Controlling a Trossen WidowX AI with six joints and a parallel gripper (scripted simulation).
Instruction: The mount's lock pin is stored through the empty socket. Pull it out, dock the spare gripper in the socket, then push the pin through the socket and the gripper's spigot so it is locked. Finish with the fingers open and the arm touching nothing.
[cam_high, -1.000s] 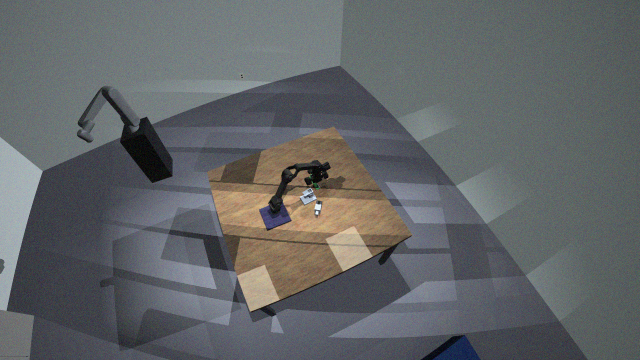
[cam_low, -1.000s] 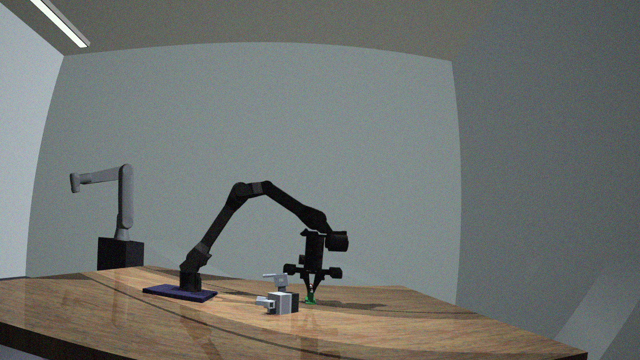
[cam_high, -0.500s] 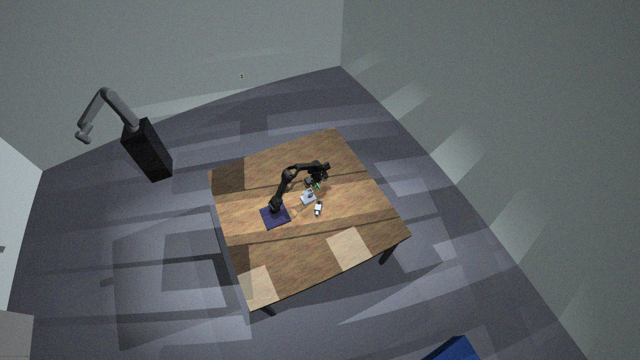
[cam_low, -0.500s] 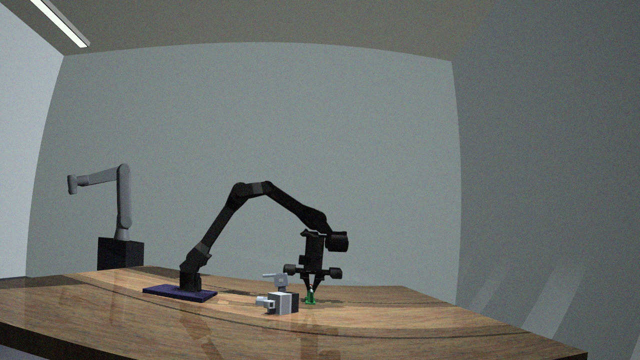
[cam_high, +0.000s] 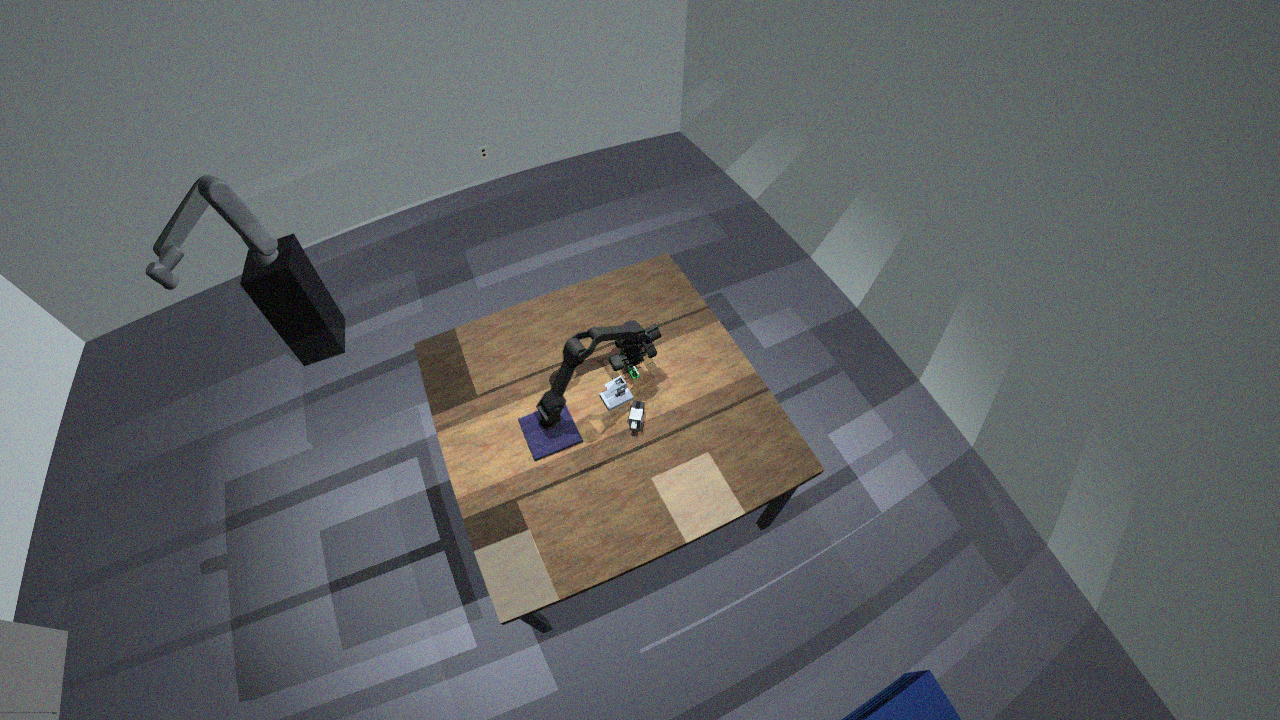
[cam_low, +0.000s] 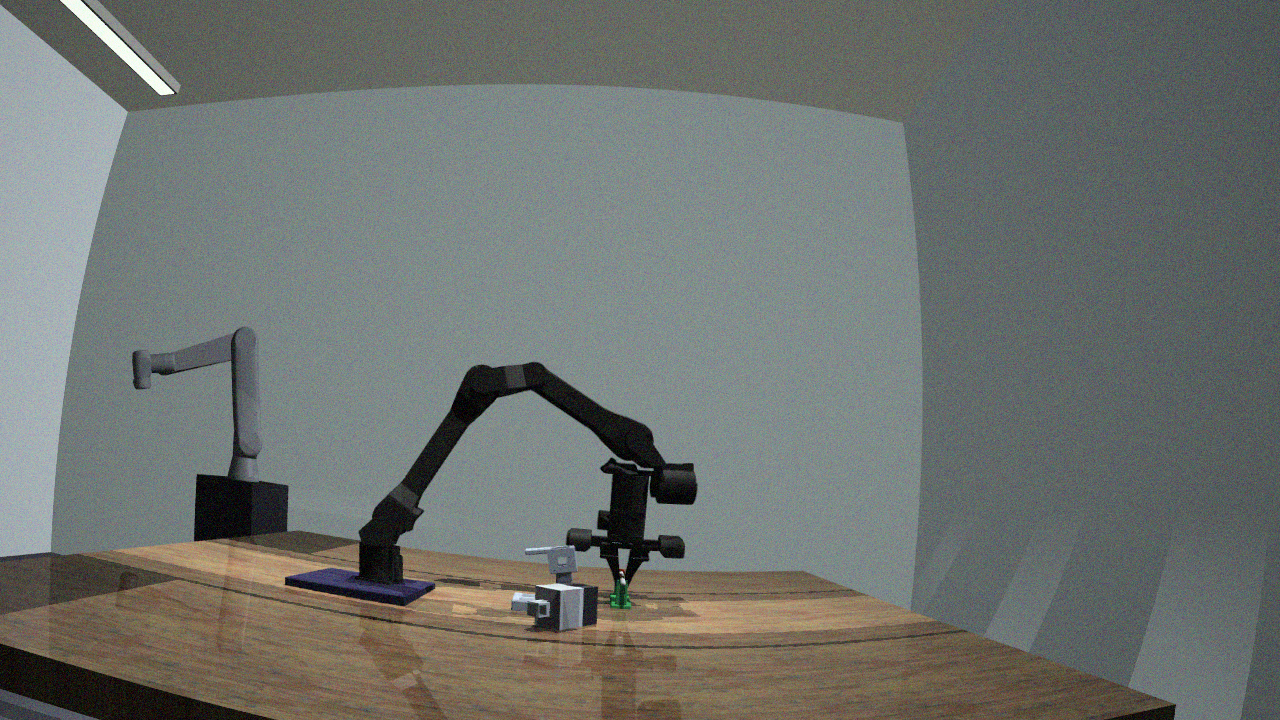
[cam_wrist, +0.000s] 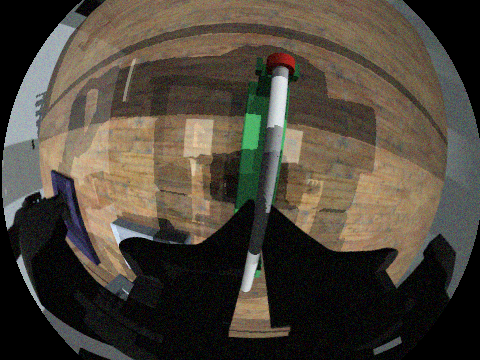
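Now: the green pin cradle 20 mm to the left of my gripper tip. Also, from my gripper tip: grey mount 100 mm behind, 100 mm to the right, 30 mm above; then spare gripper 70 mm behind, 230 mm to the right, 10 mm above.
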